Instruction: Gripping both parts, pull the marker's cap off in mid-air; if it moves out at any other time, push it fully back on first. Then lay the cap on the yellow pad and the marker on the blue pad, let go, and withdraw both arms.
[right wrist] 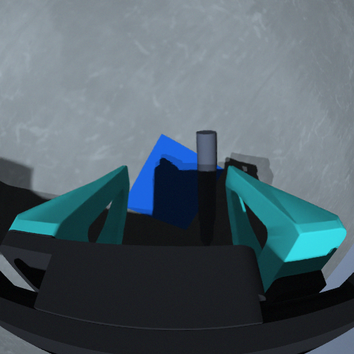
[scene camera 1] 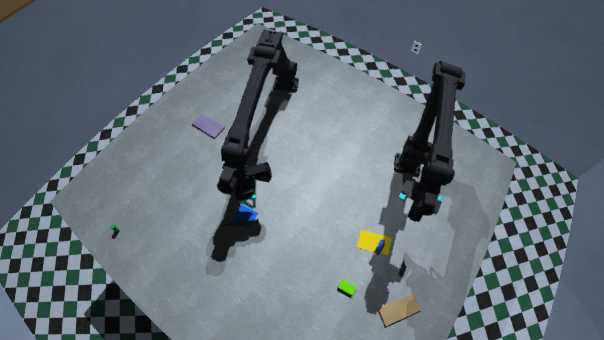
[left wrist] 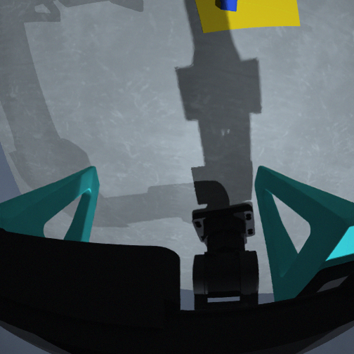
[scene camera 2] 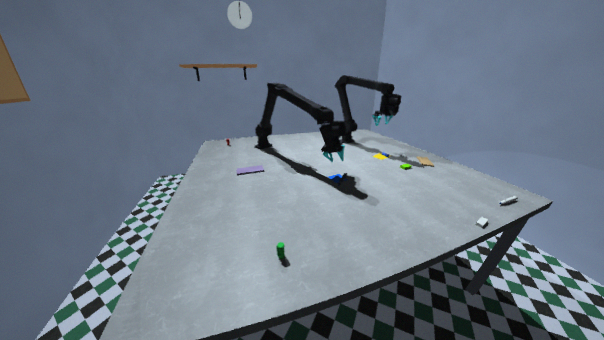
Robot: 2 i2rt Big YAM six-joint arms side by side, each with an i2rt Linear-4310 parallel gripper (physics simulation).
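Places are measured from the left arm's base along level axes (x left, y back, z up), in metres.
Pixels of known places: left gripper, fingertip midpoint: (scene camera 2: 381, 124); right gripper, fingertip midpoint: (scene camera 1: 253, 202) (scene camera 2: 337, 161); left arm's base, origin of the base link: (scene camera 1: 407, 165) (scene camera 2: 346, 141); right arm's base, origin of the base link: (scene camera 1: 286, 84) (scene camera 2: 263, 146).
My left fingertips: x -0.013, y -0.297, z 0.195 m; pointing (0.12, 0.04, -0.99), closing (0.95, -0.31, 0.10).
Note:
For each thing: its top centre in the pictures, then the offset to it from my left fingertips.
- blue cap, middle of its top: (scene camera 1: 380, 245) (scene camera 2: 385, 153) dz -0.177, dx -0.076, dy -0.099 m
- yellow pad, middle of its top: (scene camera 1: 374, 242) (scene camera 2: 382, 156) dz -0.195, dx -0.098, dy -0.087 m
- blue pad, middle of its top: (scene camera 1: 245, 216) (scene camera 2: 337, 178) dz -0.195, dx -0.609, dy -0.087 m
- lime green block, middle of its top: (scene camera 1: 347, 287) (scene camera 2: 406, 165) dz -0.180, dx -0.178, dy -0.282 m
- tan board, middle of its top: (scene camera 1: 400, 309) (scene camera 2: 425, 160) dz -0.187, dx +0.032, dy -0.334 m
- purple slab, middle of its top: (scene camera 1: 207, 125) (scene camera 2: 250, 169) dz -0.187, dx -0.909, dy +0.303 m
- green cylinder, middle of its top: (scene camera 2: 280, 244) (scene camera 1: 112, 226) dz -0.147, dx -1.123, dy -0.287 m
- white block, middle of its top: (scene camera 2: 482, 220) dz -0.183, dx -0.493, dy -0.690 m
The blue cap (scene camera 1: 380, 245) (scene camera 2: 384, 154) (left wrist: 229, 5) lies on the yellow pad (scene camera 1: 367, 239) (scene camera 2: 378, 157) (left wrist: 265, 15). In the right wrist view, the marker (right wrist: 206, 150), grey at one end with a dark body, lies across the right part of the blue pad (scene camera 1: 245, 214) (scene camera 2: 335, 177) (right wrist: 165, 145); its grey end reaches past the pad's edge. My right gripper (scene camera 2: 335, 159) (right wrist: 177, 174) is partly open and empty above the blue pad, with the marker below its fingers. My left gripper (scene camera 1: 421, 197) (scene camera 2: 382, 122) (left wrist: 176, 174) is wide open and empty, high above the table.
A lime green block (scene camera 1: 347, 288) (scene camera 2: 405, 166) and a tan board (scene camera 1: 400, 310) (scene camera 2: 425, 161) lie near the yellow pad. A purple slab (scene camera 1: 208, 126) (scene camera 2: 250, 170) lies beside the right arm. A green cylinder (scene camera 1: 115, 228) (scene camera 2: 281, 250) and a white block (scene camera 2: 482, 222) are near table edges.

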